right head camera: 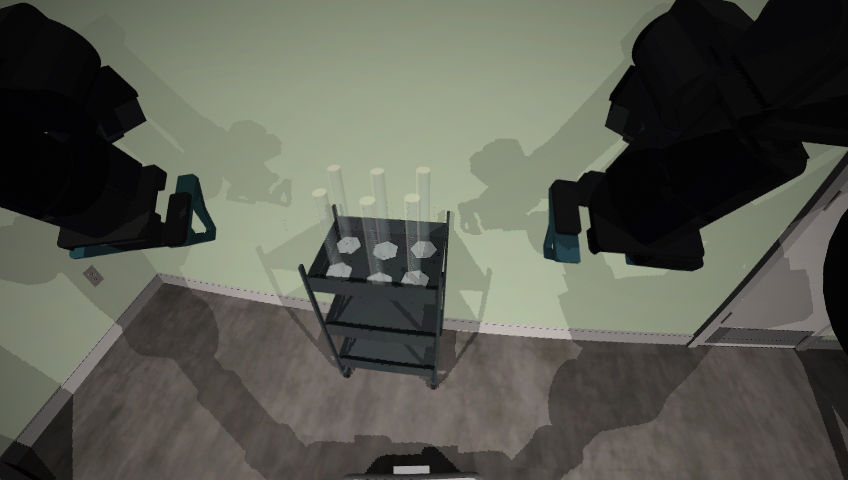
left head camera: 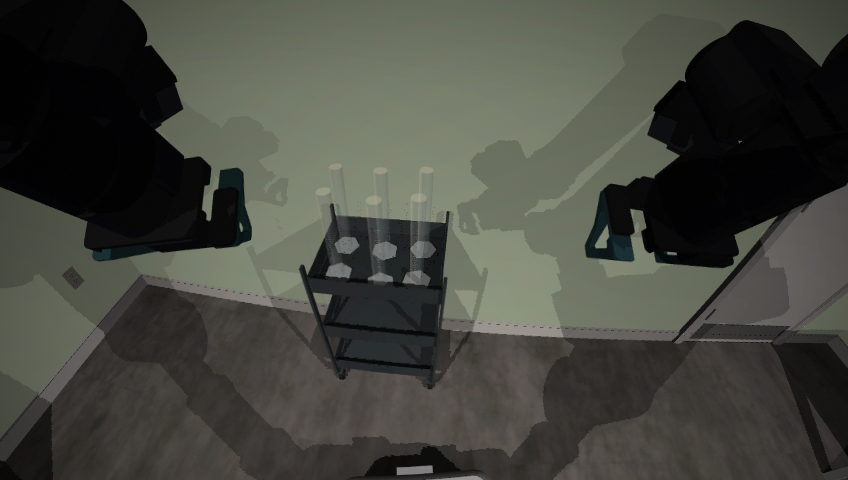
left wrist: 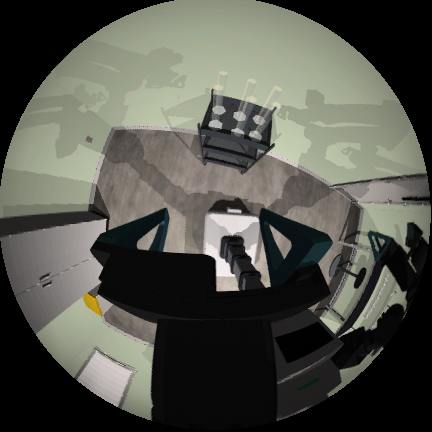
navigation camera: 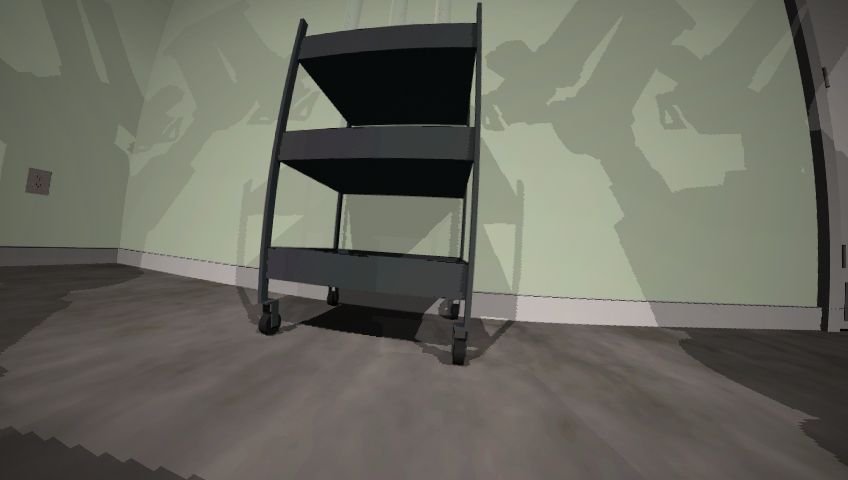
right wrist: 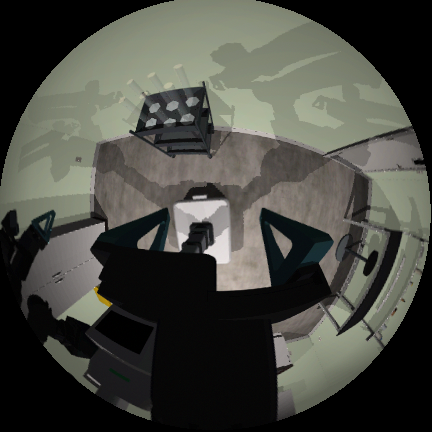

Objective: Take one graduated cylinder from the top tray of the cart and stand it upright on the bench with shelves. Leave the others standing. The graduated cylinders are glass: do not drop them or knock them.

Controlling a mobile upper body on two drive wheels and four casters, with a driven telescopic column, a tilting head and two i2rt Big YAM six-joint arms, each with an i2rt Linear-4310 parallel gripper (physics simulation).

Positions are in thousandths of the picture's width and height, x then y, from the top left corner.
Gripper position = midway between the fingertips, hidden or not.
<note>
In view: my left gripper (left head camera: 245, 497), my right gripper (right head camera: 693, 532) and a dark three-tier cart (navigation camera: 497, 155).
My left gripper is seen too in the right head camera view (right head camera: 210, 497), in the left wrist view (left wrist: 494, 492) and in the right wrist view (right wrist: 119, 494). My right gripper is seen too in the left head camera view (left head camera: 734, 530), in the left wrist view (left wrist: 860, 538) and in the right wrist view (right wrist: 497, 492). The dark three-tier cart shows as well in the right head camera view (right head camera: 468, 686), in the left head camera view (left head camera: 464, 686), in the left wrist view (left wrist: 510, 341) and in the right wrist view (right wrist: 450, 321).
</note>
